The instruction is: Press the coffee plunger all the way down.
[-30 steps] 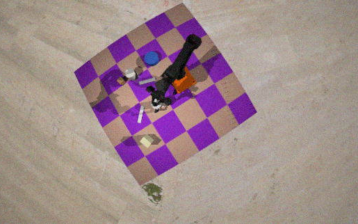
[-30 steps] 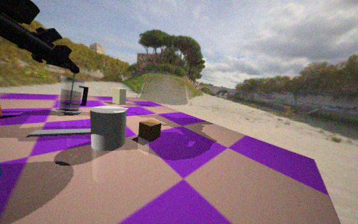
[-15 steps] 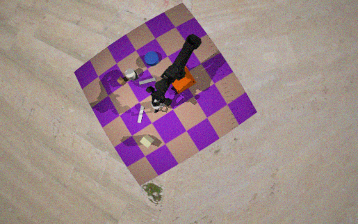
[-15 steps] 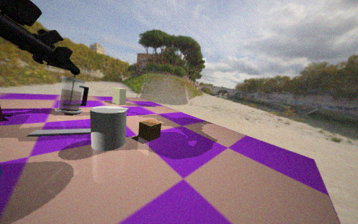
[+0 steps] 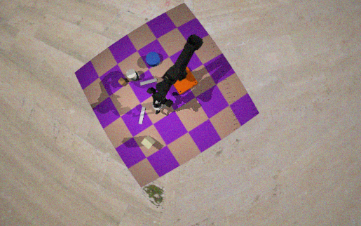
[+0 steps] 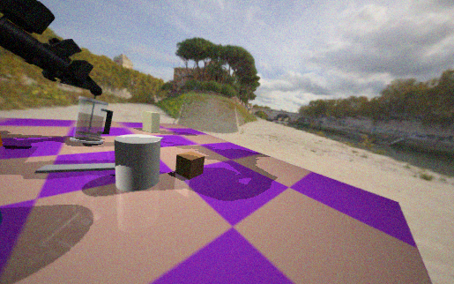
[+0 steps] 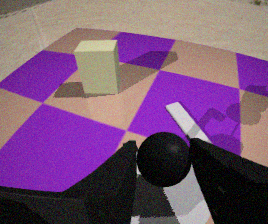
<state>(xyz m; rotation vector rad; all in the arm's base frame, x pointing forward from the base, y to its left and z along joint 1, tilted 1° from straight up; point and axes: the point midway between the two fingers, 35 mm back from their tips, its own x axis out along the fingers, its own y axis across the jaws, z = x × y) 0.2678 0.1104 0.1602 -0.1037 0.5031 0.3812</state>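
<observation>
Now: gripper tip 9 cm above the coffee press and 1 cm past it. The rest, counted from my gripper tip: brown cube (37 cm to the right, 16 cm below, 15 cm ahead); then cream block (23 cm ahead, 19 cm to the left, 13 cm below).
</observation>
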